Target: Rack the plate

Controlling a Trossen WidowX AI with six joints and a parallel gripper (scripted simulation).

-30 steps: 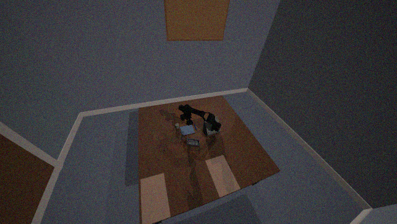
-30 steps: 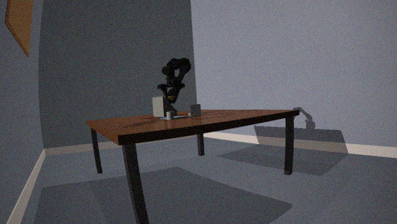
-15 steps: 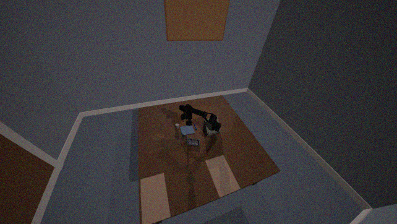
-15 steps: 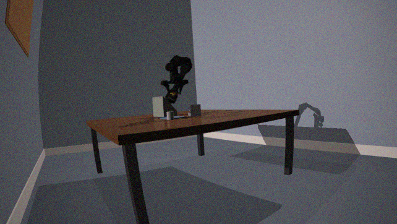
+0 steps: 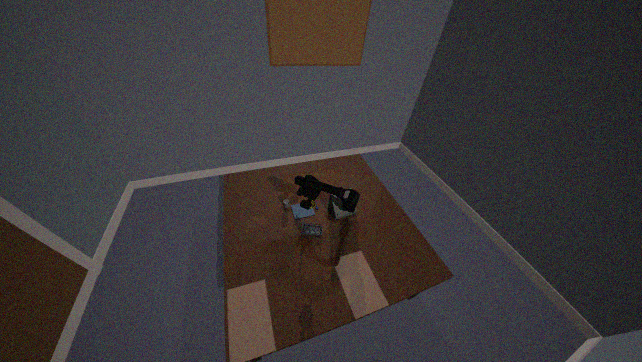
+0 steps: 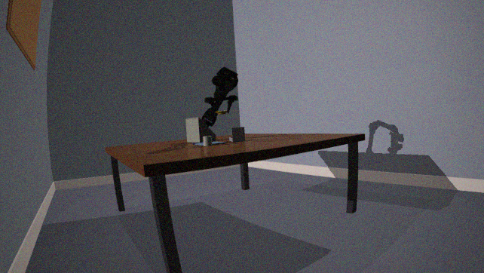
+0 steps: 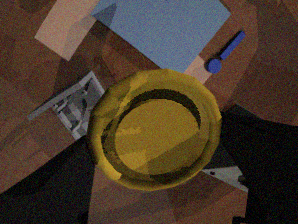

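The grey dish rack is 9 cm to the left of my gripper tip and 14 cm below it. The rest, counted from my gripper tip: blue mat (3 cm ahead, 10 cm to the right, 16 cm below); yellow plate (1 cm above); blue utensil (8 cm behind, 12 cm to the right, 16 cm below).
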